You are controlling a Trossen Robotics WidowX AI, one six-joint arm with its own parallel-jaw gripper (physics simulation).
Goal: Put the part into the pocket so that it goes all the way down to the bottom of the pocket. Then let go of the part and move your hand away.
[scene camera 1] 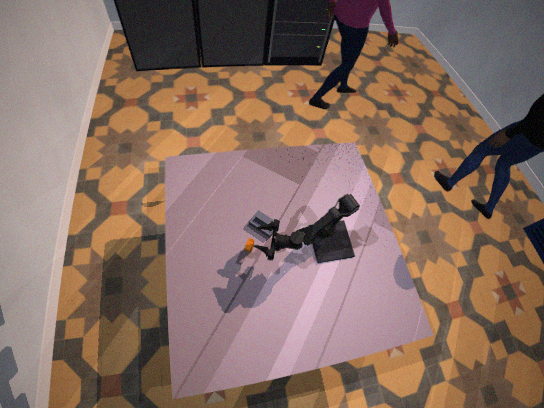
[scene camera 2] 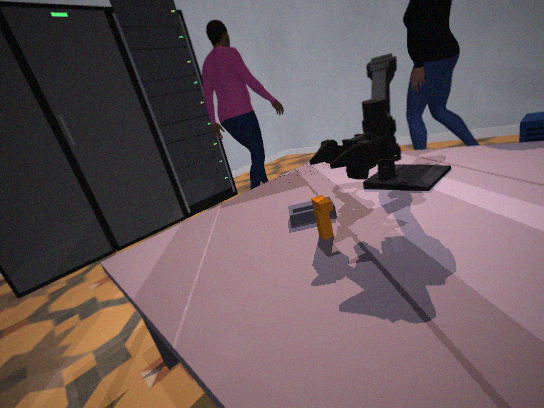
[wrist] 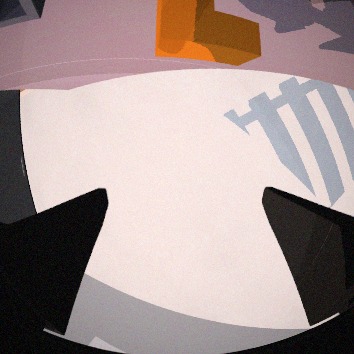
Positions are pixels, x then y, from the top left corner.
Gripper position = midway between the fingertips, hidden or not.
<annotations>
My gripper (scene camera 2: 319, 164) is open, holding nothing. Also in view: an orange L-shaped block (wrist: 230, 39).
</annotations>
